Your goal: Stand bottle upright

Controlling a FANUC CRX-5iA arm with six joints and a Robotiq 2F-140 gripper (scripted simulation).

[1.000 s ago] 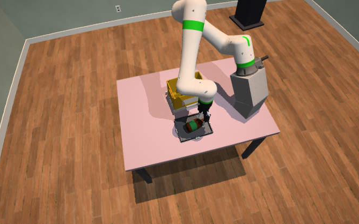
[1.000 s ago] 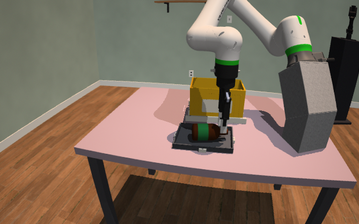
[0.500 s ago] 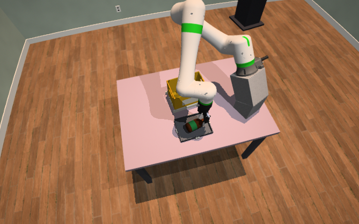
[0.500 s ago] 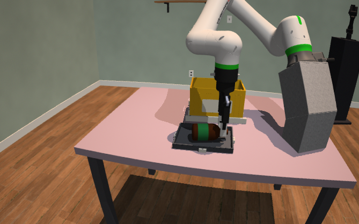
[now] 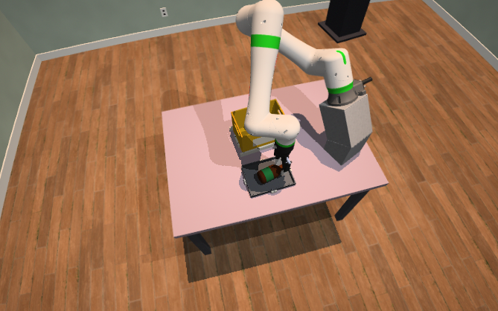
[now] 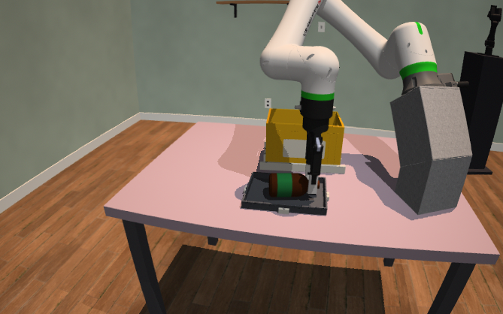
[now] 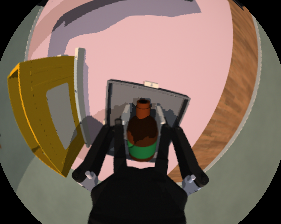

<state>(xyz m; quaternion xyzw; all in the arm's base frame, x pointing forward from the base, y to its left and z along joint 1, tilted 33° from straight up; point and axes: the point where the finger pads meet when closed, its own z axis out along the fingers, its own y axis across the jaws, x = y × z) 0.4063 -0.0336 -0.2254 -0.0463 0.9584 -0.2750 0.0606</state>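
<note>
Now: the bottle 5 cm ahead of my hand and 2 cm below it. Also, from my hand: yellow crate 27 cm to the right, 2 cm above; tray 7 cm ahead, 5 cm below.
</note>
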